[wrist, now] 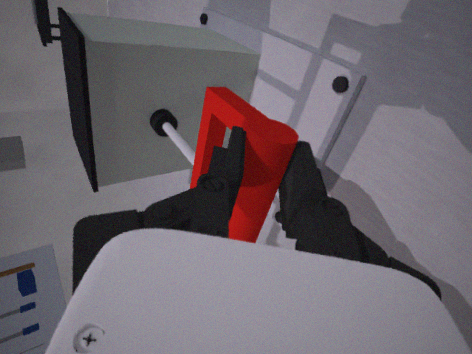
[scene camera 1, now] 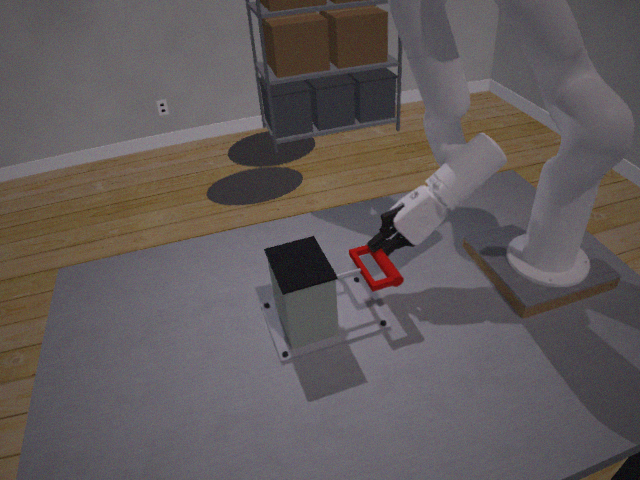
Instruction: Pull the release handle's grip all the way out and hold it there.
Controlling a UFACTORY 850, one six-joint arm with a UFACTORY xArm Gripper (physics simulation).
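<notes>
The release handle's red grip (scene camera 1: 390, 270) (wrist: 268, 137) is a rectangular loop. It stands off the side of a pale green box (scene camera 1: 309, 312) (wrist: 135, 80) with a black top, joined to it by a white rod (scene camera 1: 348, 272) (wrist: 179, 143). A gap with bare rod shows between the box and the grip. My gripper (scene camera 1: 373, 248) (wrist: 263, 156) is shut on the grip's outer bar, one finger through the loop and one outside. In the scene view it holds the bar near its far end. Part of the bar is hidden behind the gripper's housing in the wrist view.
The box stands on a light base plate (scene camera 1: 275, 334) with black bolts, on a grey table (scene camera 1: 155, 413). The arm's base sits on a wood-edged board (scene camera 1: 568, 295) at the right. A shelf rack (scene camera 1: 399, 98) with boxes stands behind, against the wall.
</notes>
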